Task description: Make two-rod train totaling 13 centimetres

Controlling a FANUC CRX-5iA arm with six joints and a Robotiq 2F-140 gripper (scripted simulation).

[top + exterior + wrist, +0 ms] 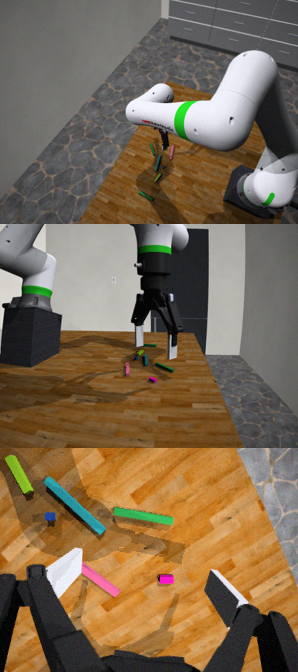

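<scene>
My gripper is now 18 cm to the right of the lime rod, 9 cm past it and 7 cm above it. Also, from my hand: magenta rod (7 cm below, 5 cm to the right, 1 cm ahead); then pink rod (9 cm behind, 7 cm below, 1 cm to the left); then turquoise rod (11 cm to the left, 7 cm below, 5 cm behind).
</scene>
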